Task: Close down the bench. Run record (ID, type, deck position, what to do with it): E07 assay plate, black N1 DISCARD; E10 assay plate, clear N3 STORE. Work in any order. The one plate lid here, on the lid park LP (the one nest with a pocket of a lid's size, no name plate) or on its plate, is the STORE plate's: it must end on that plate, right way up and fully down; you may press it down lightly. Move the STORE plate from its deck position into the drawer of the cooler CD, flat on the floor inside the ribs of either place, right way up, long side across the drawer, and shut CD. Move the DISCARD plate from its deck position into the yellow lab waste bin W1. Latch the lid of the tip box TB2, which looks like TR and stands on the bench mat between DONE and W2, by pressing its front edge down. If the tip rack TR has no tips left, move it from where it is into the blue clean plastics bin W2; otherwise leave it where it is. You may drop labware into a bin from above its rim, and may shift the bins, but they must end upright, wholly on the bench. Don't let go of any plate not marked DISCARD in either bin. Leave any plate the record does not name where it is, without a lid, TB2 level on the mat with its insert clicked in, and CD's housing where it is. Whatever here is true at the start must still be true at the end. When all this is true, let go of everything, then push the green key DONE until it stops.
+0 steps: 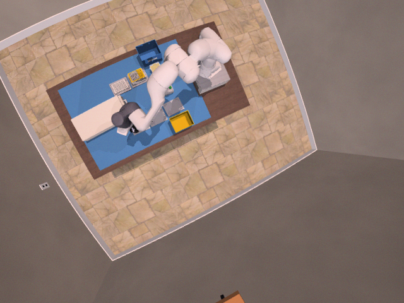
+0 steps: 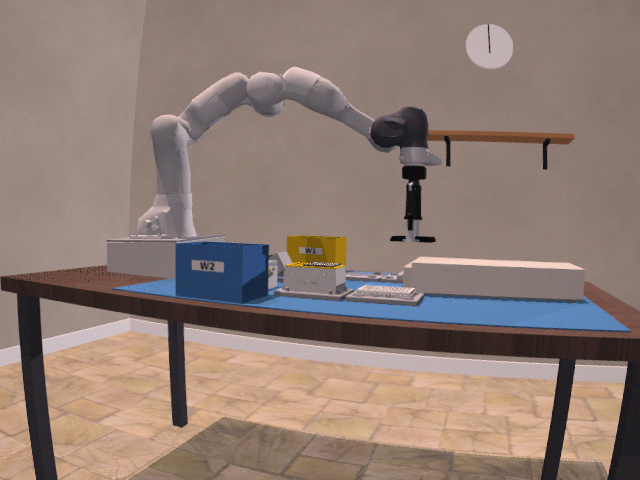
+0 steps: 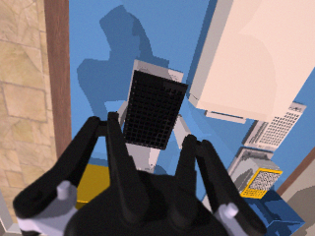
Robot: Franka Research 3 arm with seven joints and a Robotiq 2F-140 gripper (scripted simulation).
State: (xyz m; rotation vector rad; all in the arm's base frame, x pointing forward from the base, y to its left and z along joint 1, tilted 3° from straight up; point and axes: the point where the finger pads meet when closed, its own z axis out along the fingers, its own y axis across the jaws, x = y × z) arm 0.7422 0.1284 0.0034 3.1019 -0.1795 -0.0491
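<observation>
Now: hand 340 mm past the yellow bin W1, 160 mm to the right of it and 110 mm above it. The rest, counted from my hand: nest N1 (140 mm below); grey nest N3 (170 mm behind, 10 mm to the left, 140 mm below); black plate (20 mm below).
</observation>
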